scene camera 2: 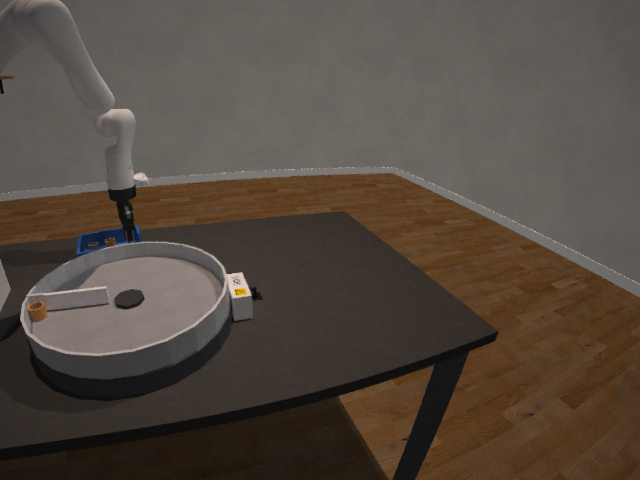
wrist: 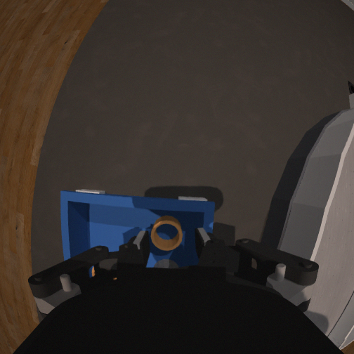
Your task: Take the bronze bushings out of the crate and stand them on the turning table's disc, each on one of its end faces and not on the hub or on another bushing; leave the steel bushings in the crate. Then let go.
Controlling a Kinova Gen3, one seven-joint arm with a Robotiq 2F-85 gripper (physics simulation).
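Frame: origin at the arm's base, x back, y left, z down, level; centimetres.
Where they show: gripper, fingertip midpoint: (scene camera 2: 129, 239).
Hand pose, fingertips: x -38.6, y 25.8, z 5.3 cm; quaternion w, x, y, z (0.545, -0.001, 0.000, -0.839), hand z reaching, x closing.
Note:
Things, the pixels of their centre, and the offset from my fingertips. "*": a spot on its surface instead.
- blue crate, surface spot: (scene camera 2: 81, 243) * dy +0.8, dx +15.3, dz +0.9 cm
- steel bushing, body centre: (scene camera 2: 93, 247) dy +3.1, dx +12.7, dz +3.4 cm
- turning table's disc, body centre: (scene camera 2: 129, 300) dy -32.3, dx -7.5, dz +0.0 cm
- black hub, body centre: (scene camera 2: 129, 298) dy -32.3, dx -7.5, dz -0.5 cm
- white bar, surface spot: (scene camera 2: 77, 299) * dy -34.2, dx +2.9, dz -2.1 cm
- white box with a yellow label, body centre: (scene camera 2: 238, 295) dy -29.1, dx -30.7, dz +2.3 cm
The blue crate (scene camera 2: 81, 243) (wrist: 64, 225) stands behind the turning table. A bronze bushing (wrist: 166, 233) stands upright in it, between my open fingertips and touching neither as far as I can see. My gripper (scene camera 2: 130, 239) (wrist: 171, 239) is partly open, with its fingertips at the crate's right end in the scene view. Another bronze bushing (scene camera 2: 110, 241) and a steel bushing (scene camera 2: 93, 245) stand further left in the crate. In the wrist view the gripper body hides part of the crate. One bronze bushing (scene camera 2: 37, 311) stands upright on the turning table's disc (scene camera 2: 165, 310), near the rim.
A raised wall (scene camera 2: 175, 349) (wrist: 320, 215) rings the disc. A black hub (scene camera 2: 129, 298) sits at its middle, and a white bar (scene camera 2: 77, 299) reaches from the wall towards the hub. A white box with a yellow label (scene camera 2: 240, 302) stands against the wall's right side.

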